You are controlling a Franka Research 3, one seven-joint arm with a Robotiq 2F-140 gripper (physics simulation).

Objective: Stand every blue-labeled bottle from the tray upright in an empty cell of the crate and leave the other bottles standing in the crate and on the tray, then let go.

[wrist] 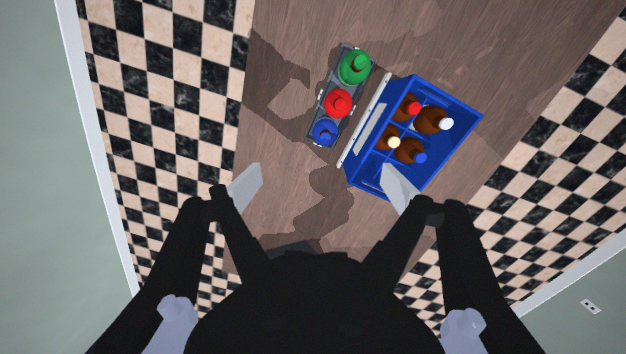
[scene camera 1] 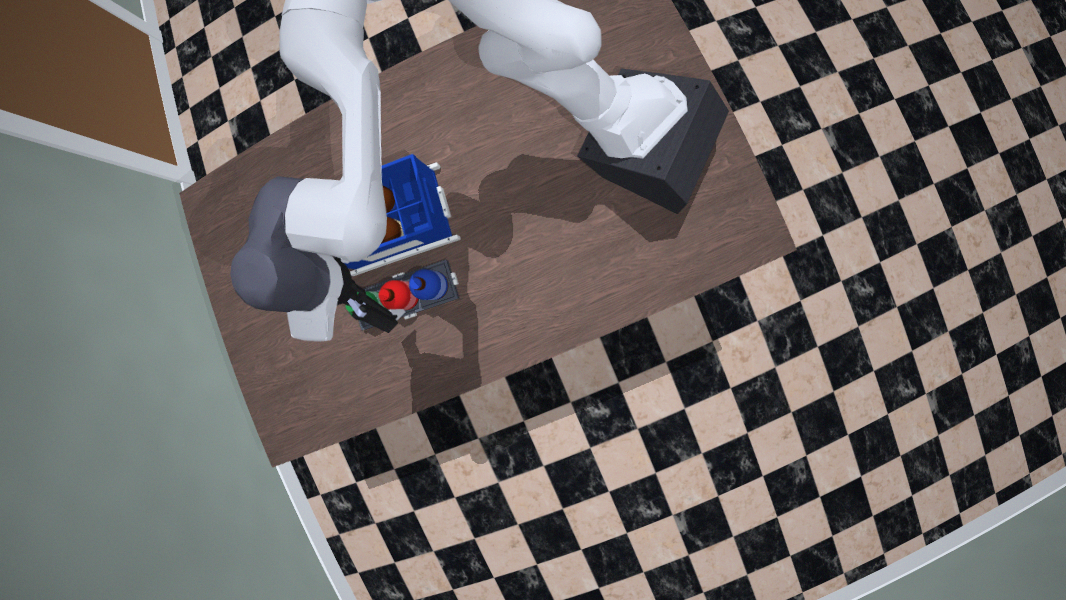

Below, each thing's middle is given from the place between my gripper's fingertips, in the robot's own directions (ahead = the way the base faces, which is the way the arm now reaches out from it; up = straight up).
Right now the red bottle (scene camera 1: 394, 294) is 31 cm below my hand, 7 cm ahead of it and 3 cm to the right of it. The rest, counted from my hand: green bottle (wrist: 355, 66): 31 cm below, 16 cm ahead, 7 cm to the right.
